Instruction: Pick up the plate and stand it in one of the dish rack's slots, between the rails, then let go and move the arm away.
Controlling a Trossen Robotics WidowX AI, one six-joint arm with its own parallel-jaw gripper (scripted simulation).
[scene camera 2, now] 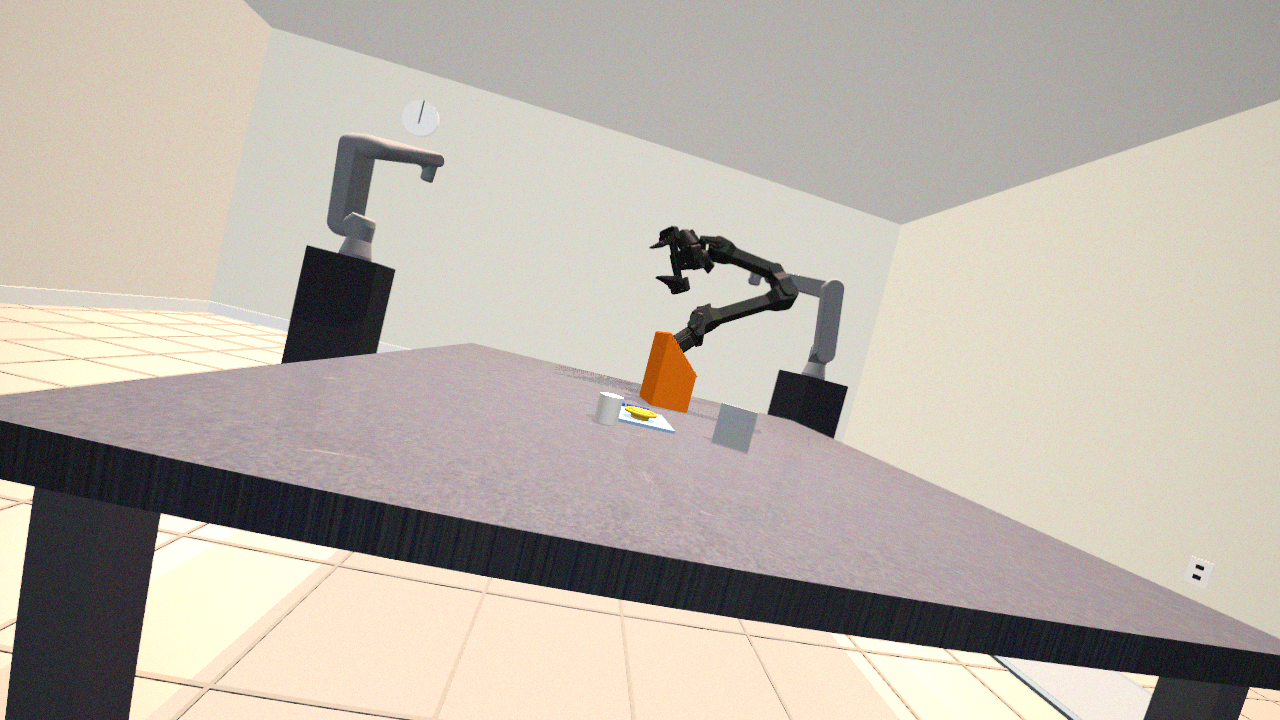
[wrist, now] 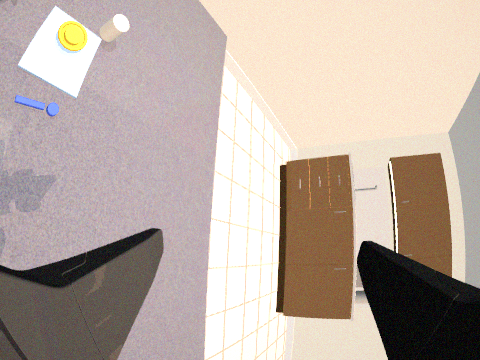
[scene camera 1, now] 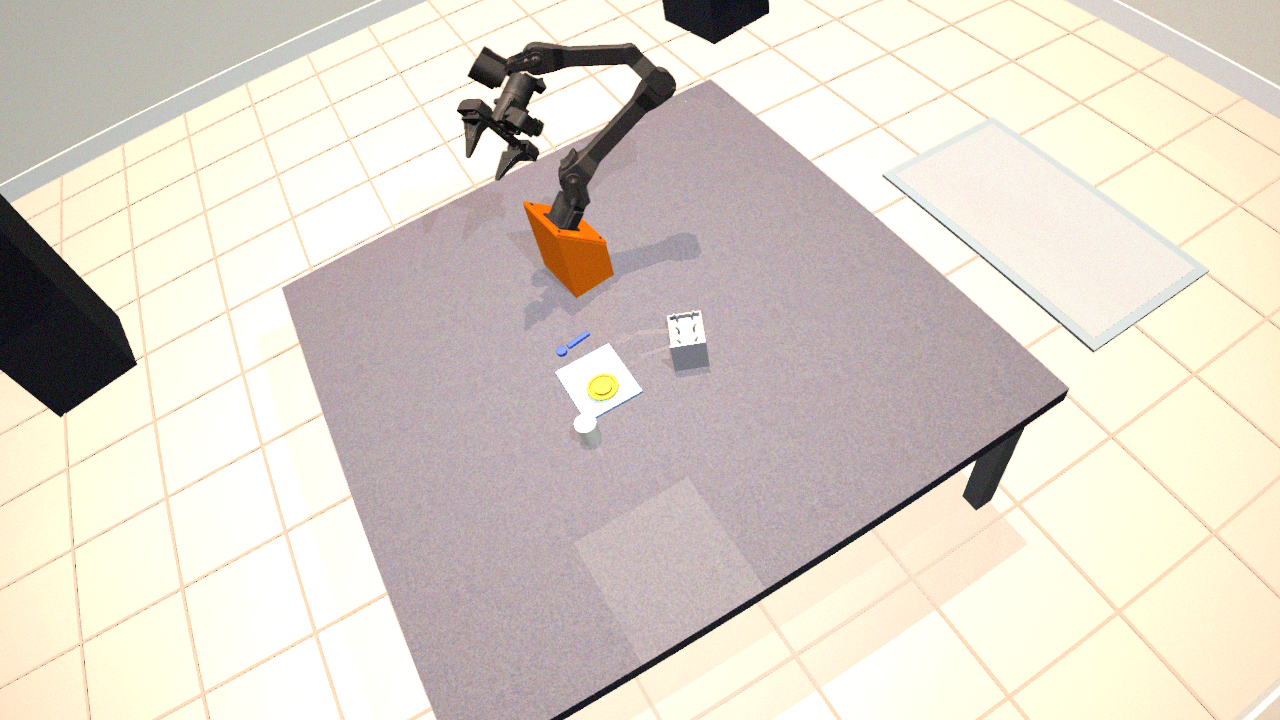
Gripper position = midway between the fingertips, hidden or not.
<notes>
My gripper (scene camera 1: 482, 169) is open, with nothing in its grasp. I also see a yellow plate (wrist: 72, 35), a dish rack (scene camera 1: 688, 347) and a white mat (scene camera 1: 575, 376).
The dish rack also shows in scene camera 2 (scene camera 2: 735, 426). My gripper also shows in scene camera 2 (scene camera 2: 653, 262) and in the wrist view (wrist: 263, 248). The white mat is seen too in the wrist view (wrist: 45, 58).
</notes>
